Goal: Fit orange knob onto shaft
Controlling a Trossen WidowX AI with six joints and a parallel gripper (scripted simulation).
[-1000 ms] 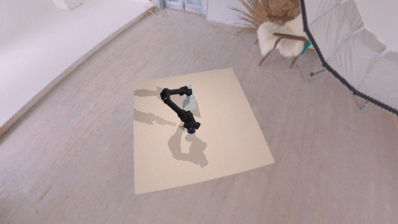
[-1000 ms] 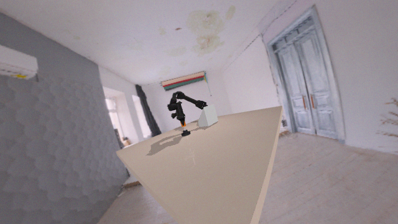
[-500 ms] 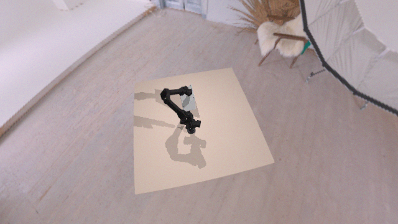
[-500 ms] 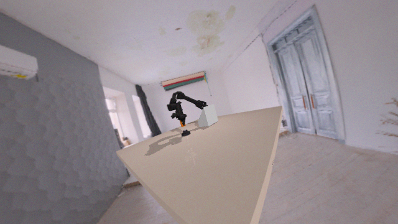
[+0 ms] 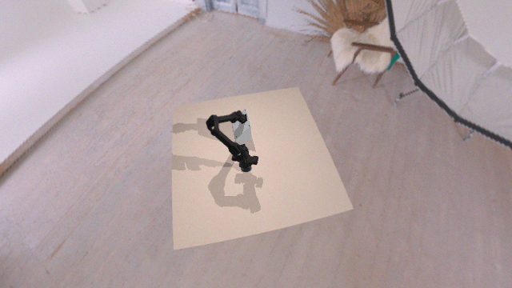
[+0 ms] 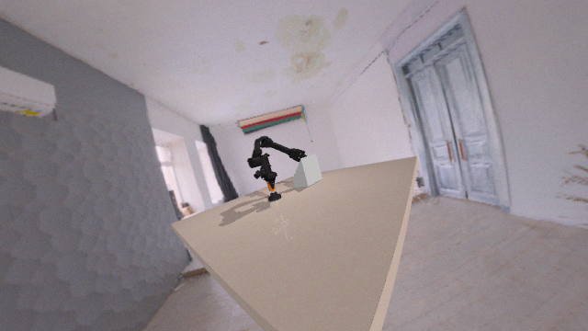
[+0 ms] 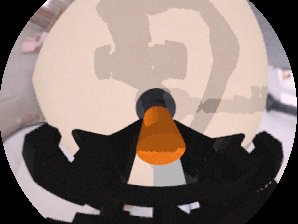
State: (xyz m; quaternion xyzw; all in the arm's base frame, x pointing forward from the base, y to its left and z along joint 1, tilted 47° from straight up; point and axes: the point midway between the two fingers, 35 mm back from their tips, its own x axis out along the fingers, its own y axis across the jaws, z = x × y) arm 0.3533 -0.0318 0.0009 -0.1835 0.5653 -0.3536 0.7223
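My gripper tip is 40 mm above the round pedestal. Also, from my gripper tip: orange knob (40 mm above).
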